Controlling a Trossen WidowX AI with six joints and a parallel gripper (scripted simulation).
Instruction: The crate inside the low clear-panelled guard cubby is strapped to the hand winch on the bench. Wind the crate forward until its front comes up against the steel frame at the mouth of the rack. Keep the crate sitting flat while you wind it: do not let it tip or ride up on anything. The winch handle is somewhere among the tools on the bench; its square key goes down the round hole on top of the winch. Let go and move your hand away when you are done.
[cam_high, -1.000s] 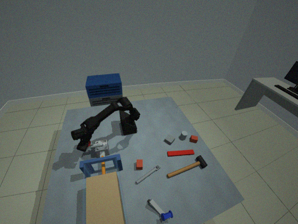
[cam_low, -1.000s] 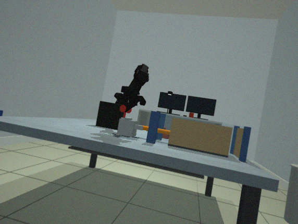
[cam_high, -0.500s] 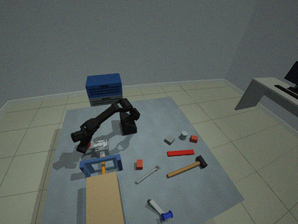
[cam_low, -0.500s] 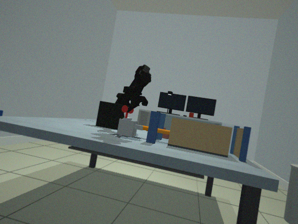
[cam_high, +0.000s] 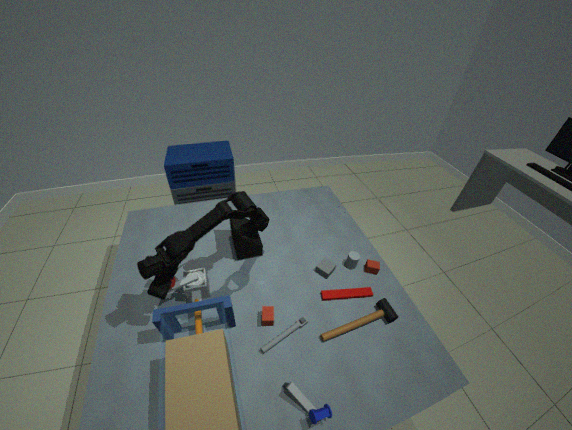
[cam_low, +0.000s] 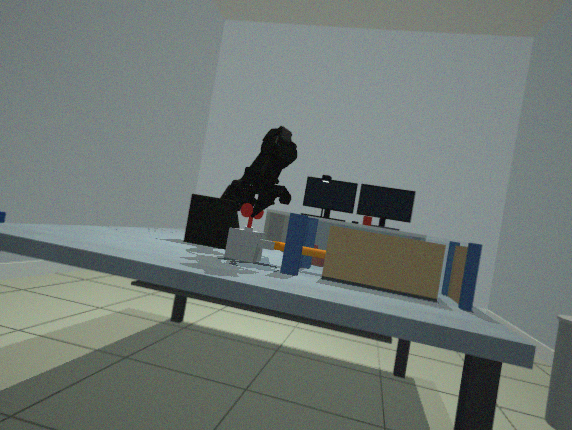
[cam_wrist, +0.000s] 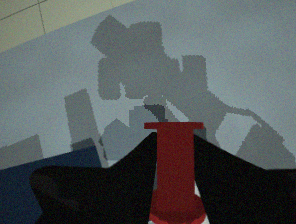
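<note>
Right now the red-knobbed winch handle is 5 cm to the left of my gripper tip and 3 cm below it. Round my gripper tip: grey winch (10 cm to the left, 10 cm below, 4 cm behind); then clear-panelled cubby (38 cm ahead, 10 cm to the left, 2 cm below); then red knob (2 cm to the left, 1 cm ahead).
</note>
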